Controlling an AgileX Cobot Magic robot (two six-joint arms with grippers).
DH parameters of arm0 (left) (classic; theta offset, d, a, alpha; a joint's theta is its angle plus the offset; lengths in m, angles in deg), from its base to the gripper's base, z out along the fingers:
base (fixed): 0 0 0 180
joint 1: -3.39 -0.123 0 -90
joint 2: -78.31 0 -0.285 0
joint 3: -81.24 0 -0.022 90
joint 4: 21.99 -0.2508 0 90
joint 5: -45.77 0 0.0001 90
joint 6: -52.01 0.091 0 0
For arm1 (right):
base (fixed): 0 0 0 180
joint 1: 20.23 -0.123 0 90
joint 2: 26.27 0 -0.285 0
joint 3: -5.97 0 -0.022 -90
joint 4: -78.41 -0.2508 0 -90
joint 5: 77.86 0 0.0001 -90
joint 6: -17.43 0.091 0 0
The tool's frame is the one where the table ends.
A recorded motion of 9 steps. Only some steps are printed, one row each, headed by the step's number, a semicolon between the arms.
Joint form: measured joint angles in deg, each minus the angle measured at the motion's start. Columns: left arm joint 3, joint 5, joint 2, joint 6, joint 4, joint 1; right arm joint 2, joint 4, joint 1, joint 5, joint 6, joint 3.
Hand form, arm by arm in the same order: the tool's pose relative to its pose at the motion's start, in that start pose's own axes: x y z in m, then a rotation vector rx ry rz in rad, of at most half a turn. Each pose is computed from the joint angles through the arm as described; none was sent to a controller.
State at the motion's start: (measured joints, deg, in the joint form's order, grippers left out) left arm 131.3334 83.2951 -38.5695 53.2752 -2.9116 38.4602; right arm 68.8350 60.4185 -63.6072 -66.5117 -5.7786 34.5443
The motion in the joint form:
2: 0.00 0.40 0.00 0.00 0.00 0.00; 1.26 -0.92 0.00 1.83 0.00 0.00
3: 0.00 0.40 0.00 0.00 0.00 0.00; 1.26 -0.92 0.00 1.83 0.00 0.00
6: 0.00 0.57 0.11 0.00 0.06 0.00; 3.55 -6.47 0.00 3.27 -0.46 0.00
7: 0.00 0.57 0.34 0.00 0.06 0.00; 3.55 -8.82 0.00 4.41 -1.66 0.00
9: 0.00 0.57 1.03 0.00 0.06 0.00; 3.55 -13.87 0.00 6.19 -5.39 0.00
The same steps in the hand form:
2: 0.0006 0.0000 0.0000 0.0002 0.0070 0.0000; 0.0031 -0.0006 0.0054 0.0138 -0.0062 0.0142
3: 0.0006 0.0000 0.0000 0.0002 0.0070 0.0000; 0.0031 -0.0006 0.0054 0.0138 -0.0062 0.0142
6: 0.0003 -0.0004 -0.0008 0.0013 0.0081 -0.0004; 0.0124 -0.0019 0.0148 0.0430 0.0195 0.0969
7: -0.0010 -0.0011 -0.0026 0.0023 0.0043 0.0004; 0.0113 -0.0036 0.0147 0.0618 0.0063 0.1151
9: -0.0047 -0.0031 -0.0078 0.0051 -0.0072 0.0028; 0.0103 -0.0071 0.0144 0.0993 -0.0086 0.1338

